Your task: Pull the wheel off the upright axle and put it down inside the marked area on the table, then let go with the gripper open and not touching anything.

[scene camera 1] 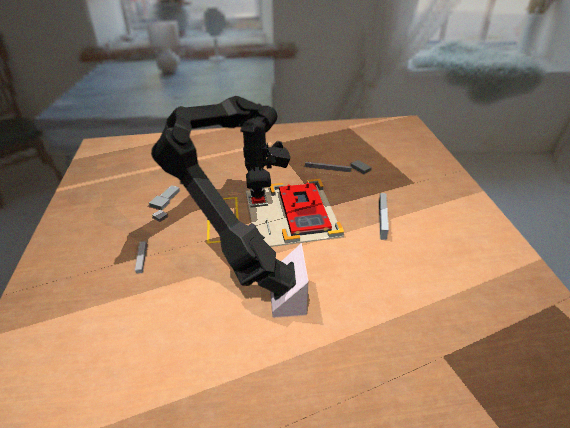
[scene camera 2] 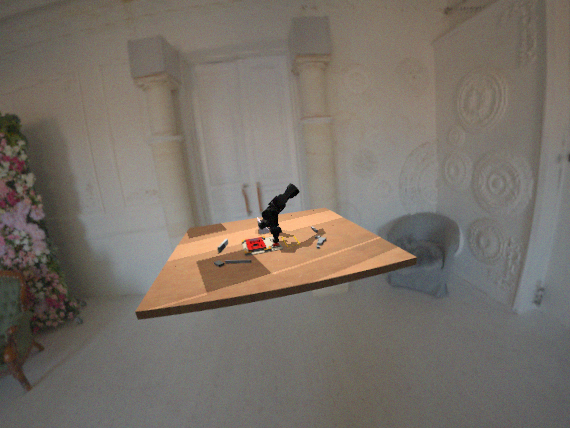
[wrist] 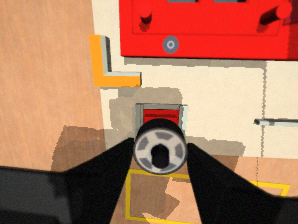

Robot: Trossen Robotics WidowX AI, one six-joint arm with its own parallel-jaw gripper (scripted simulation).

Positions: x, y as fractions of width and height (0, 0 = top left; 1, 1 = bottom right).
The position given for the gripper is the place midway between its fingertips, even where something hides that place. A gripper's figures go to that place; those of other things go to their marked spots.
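Scene:
The gripper (scene camera 1: 0.45, 0.45) is 1.15 m from the lens, and there's a red car body (scene camera 1: 0.54, 0.50) that is 1.09 m from the lens.

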